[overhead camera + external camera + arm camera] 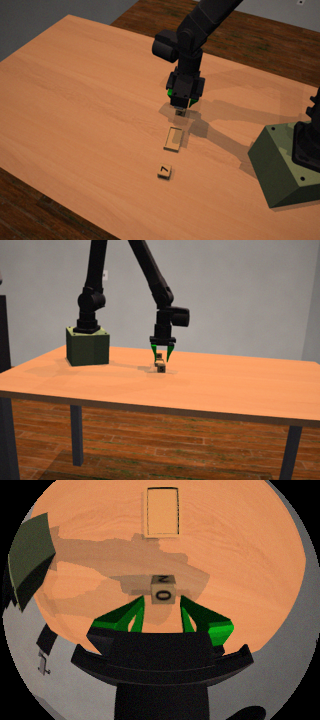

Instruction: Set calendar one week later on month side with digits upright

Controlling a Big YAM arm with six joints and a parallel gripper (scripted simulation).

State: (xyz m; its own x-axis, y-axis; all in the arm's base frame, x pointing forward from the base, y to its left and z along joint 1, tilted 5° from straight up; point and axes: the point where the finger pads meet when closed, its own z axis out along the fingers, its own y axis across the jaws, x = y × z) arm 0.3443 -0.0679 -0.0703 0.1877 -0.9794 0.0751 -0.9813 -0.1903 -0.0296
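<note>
My hand is 20 mm past the tray, 110 mm to the right of it and 40 mm above it.
</note>
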